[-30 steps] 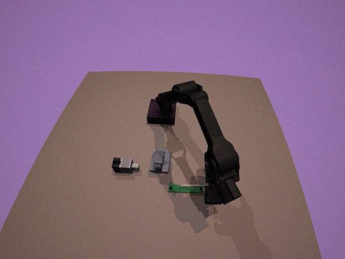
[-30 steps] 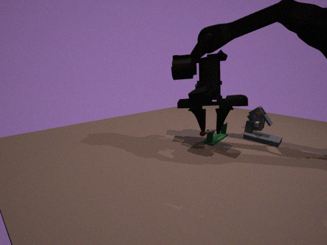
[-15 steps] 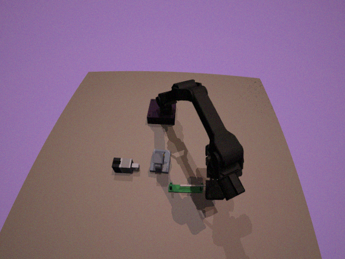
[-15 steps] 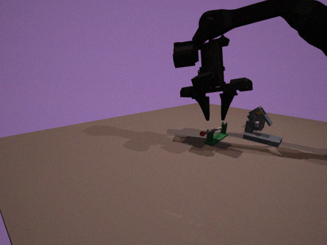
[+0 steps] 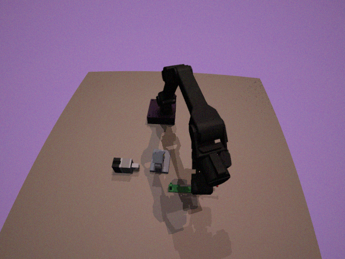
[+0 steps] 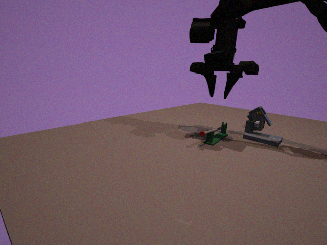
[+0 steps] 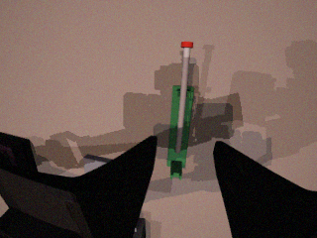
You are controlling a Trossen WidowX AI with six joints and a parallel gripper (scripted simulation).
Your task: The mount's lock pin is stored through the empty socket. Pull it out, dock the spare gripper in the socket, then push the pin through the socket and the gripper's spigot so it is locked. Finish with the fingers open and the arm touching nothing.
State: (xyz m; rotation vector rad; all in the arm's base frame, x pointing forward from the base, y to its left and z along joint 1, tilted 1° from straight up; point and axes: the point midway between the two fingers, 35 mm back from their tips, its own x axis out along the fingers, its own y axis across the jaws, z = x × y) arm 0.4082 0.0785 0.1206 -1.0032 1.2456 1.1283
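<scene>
Right now the green cradle is 12 cm below my gripper tip and 4 cm to the right of it. Also, from my gripper tip: spare gripper (28 cm to the right, 12 cm behind, 11 cm below); then grey mount (13 cm to the right, 12 cm behind, 9 cm below).
</scene>
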